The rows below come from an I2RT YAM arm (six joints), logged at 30 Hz.
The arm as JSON. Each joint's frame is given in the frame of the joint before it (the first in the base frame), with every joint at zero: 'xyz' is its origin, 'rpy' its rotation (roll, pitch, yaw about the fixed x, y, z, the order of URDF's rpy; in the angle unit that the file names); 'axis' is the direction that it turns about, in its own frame. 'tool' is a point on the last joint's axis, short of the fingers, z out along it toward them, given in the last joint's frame.
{
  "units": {
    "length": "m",
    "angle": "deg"
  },
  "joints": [
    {
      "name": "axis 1",
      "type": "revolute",
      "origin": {
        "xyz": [
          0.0,
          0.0,
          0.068
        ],
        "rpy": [
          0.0,
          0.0,
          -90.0
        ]
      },
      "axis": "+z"
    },
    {
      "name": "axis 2",
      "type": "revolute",
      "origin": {
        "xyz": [
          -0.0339,
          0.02,
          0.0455
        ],
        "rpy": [
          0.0,
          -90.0,
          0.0
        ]
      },
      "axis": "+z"
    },
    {
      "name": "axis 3",
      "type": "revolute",
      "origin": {
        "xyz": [
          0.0,
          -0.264,
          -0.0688
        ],
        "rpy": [
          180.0,
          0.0,
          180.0
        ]
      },
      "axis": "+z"
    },
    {
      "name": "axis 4",
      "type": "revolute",
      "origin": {
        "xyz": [
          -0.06,
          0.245,
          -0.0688
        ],
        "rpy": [
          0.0,
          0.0,
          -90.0
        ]
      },
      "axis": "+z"
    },
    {
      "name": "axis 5",
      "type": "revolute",
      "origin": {
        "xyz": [
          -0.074,
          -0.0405,
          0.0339
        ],
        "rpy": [
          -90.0,
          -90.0,
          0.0
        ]
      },
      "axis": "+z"
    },
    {
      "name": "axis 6",
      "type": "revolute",
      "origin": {
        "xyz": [
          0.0,
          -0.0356,
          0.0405
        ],
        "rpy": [
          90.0,
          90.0,
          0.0
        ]
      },
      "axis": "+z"
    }
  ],
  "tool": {
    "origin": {
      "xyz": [
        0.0,
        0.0,
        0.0
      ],
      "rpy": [
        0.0,
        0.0,
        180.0
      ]
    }
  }
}
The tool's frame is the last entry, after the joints.
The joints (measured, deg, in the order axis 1, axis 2, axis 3, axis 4, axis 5, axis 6), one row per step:
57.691, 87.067, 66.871, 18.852, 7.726, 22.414
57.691, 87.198, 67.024, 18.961, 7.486, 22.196
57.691, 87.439, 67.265, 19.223, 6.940, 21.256
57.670, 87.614, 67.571, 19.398, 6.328, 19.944
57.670, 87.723, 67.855, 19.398, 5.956, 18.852
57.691, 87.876, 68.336, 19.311, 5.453, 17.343
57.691, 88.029, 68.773, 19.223, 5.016, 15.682
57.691, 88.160, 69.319, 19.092, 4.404, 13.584
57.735, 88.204, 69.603, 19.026, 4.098, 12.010
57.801, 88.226, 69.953, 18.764, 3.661, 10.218
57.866, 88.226, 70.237, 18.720, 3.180, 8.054
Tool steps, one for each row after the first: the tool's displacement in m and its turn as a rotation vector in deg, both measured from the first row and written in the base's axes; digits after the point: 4 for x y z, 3 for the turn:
0.0002, 0.0006, 0.0004, -0.026, -0.233, 0.245
0.0006, 0.0018, 0.0009, -0.398, -1.088, 0.809
0.0008, 0.0027, 0.0021, -0.962, -2.263, 1.419
0.0010, 0.0033, 0.0032, -1.496, -3.205, 1.804
0.0011, 0.0043, 0.0052, -2.226, -4.516, 2.340
0.0013, 0.0052, 0.0068, -3.083, -5.928, 2.787
0.0014, 0.0061, 0.0092, -4.120, -7.747, 3.399
0.0012, 0.0066, 0.0106, -4.928, -9.095, 3.745
0.0007, 0.0072, 0.0121, -5.940, -10.569, 4.249
0.0002, 0.0076, 0.0139, -7.020, -12.448, 4.773

